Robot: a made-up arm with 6 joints.
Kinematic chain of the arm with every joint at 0, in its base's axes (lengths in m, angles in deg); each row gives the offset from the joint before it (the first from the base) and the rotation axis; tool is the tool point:
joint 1: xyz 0 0 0.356 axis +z
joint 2: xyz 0.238 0 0 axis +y
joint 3: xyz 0 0 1.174 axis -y
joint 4: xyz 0 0 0.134 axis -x
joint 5: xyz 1.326 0 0 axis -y
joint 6: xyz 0.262 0 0 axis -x
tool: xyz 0 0 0
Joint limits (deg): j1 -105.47..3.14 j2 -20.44..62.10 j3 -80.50..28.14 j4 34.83..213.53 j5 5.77..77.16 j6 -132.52..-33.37
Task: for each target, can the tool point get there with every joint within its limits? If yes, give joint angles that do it. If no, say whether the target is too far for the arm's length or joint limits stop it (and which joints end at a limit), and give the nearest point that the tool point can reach.
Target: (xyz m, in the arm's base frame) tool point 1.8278 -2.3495 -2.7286
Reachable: no: too far | nearest point 1.1983 -1.5403 -0.5386 | short by 2.418 m
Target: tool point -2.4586 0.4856 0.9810
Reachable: no: joint limits stop it (at a limit: joint 1, joint 2, joint 4, joint 5) | nearest point -0.3134 -0.6033 0.3508 | short by 2.487 m
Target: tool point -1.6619 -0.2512 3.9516
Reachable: no: too far | nearest point -0.2268 -0.7617 2.7190 | short by 1.959 m
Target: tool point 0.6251 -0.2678 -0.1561
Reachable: yes | joints -29.00 36.55 -60.93 161.25 54.87 -80.64
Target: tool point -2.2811 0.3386 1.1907
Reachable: no: joint limits stop it (at a limit: joint 1, joint 2, joint 4, joint 5) | nearest point -0.4094 -0.9503 0.7565 | short by 2.314 m
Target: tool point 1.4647 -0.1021 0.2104
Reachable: yes | joints -7.66 15.07 -44.37 84.20 21.15 -79.82
